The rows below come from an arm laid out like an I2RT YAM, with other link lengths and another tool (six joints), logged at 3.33 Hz.
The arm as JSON. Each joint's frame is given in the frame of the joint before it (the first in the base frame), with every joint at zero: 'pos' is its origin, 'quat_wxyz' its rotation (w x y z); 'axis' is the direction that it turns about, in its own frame. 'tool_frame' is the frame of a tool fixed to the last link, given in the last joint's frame.
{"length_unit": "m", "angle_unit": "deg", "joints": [
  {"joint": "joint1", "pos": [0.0, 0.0, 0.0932], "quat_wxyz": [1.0, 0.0, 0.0, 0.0], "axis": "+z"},
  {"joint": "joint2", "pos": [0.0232, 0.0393, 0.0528], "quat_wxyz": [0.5, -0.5, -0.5, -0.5], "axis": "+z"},
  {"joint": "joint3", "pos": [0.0, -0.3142, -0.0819], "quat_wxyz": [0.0, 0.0, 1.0, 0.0], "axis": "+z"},
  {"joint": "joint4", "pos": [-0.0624, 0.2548, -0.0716], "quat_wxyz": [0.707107, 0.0, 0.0, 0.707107], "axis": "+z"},
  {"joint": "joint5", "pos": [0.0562, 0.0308, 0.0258], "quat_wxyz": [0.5, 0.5, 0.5, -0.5], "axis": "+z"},
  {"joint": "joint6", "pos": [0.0, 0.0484, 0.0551], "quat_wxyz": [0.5, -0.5, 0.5, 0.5], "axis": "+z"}
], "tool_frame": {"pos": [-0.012, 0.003, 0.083], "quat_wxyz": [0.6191, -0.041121, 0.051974, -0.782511]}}
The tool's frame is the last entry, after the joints.
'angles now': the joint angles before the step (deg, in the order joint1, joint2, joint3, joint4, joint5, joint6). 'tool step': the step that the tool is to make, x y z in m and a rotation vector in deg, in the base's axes. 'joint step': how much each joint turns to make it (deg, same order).
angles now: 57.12, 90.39, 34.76, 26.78, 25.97, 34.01
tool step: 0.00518, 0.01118, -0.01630, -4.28, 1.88, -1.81
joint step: 1.17, 5.22, 3.84, -3.74, 2.91, 1.08
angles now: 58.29, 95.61, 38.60, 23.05, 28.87, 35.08
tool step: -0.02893, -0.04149, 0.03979, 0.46, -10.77, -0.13
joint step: 3.41, -14.34, -9.86, 5.32, 7.52, -7.40
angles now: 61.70, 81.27, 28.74, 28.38, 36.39, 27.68
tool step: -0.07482, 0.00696, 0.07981, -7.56, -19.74, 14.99
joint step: 18.13, -16.87, -0.86, 0.39, 8.80, -25.76
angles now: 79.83, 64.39, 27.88, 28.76, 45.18, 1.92
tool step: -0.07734, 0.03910, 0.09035, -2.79, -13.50, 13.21
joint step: 18.76, -1.28, 12.68, -1.54, 5.90, -20.06
